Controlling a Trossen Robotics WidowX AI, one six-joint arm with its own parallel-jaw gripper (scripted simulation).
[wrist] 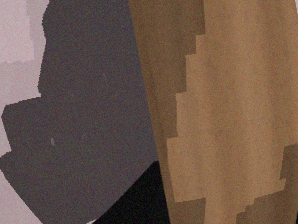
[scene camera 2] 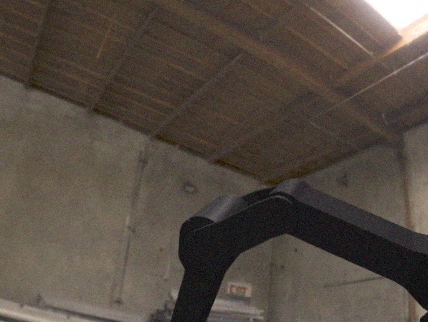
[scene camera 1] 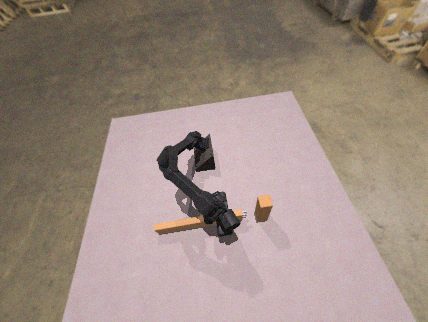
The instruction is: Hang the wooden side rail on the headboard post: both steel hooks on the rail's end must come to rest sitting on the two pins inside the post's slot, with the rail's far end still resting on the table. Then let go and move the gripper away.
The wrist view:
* gripper: 201, 163
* wooden side rail: 214, 83
